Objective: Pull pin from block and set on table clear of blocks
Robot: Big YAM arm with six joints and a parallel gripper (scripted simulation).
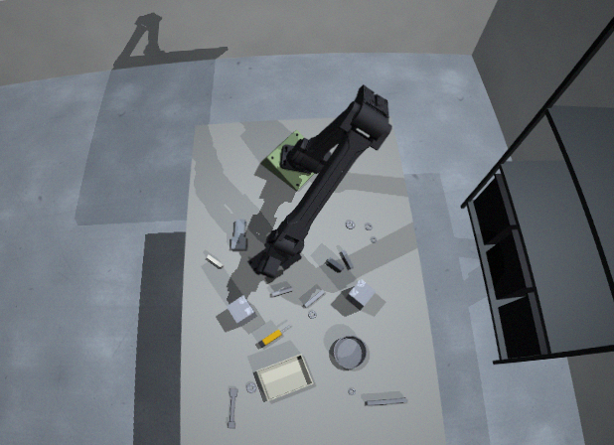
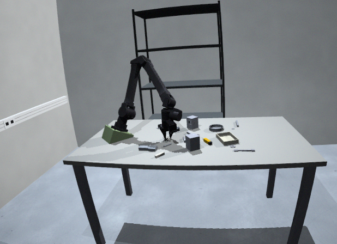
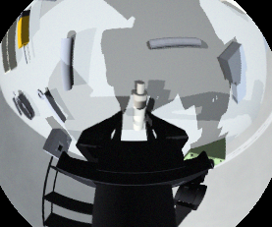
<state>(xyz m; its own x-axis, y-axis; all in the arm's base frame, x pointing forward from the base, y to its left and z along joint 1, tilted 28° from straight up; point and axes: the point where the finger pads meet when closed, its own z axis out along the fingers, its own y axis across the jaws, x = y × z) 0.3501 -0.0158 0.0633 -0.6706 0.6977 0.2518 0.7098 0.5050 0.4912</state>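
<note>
My gripper is now 30 mm to the left of the pale pin and 10 mm short of it. The rest, counted from my hand: round dish 290 mm ahead, 220 mm to the left; then white bar 250 mm to the right, 40 mm ahead; then grey block 190 mm ahead, 120 mm to the right, 30 mm above.
</note>
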